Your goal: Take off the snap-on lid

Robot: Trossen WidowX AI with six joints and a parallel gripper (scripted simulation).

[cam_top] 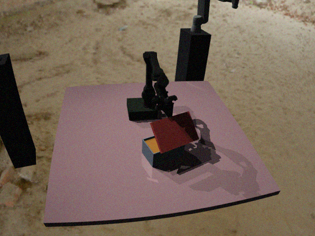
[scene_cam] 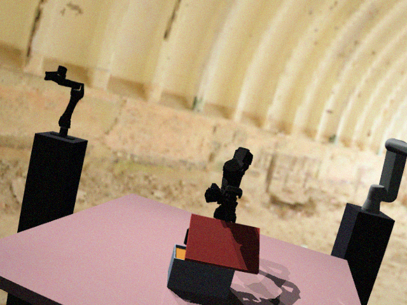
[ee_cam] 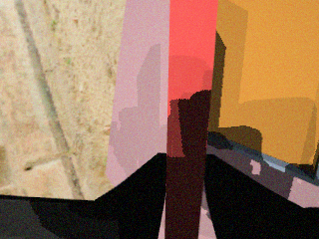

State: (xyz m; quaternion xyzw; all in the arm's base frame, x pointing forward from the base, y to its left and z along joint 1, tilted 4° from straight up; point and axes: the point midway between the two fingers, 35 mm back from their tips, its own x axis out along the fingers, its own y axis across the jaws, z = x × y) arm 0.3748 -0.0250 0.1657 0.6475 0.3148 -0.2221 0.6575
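My gripper tip is 6 cm short of the red lid, 5 cm above it and 1 cm to the right of it. From my gripper tip the other things lie so: storage box 18 cm below, 5 cm to the right, 4 cm ahead.
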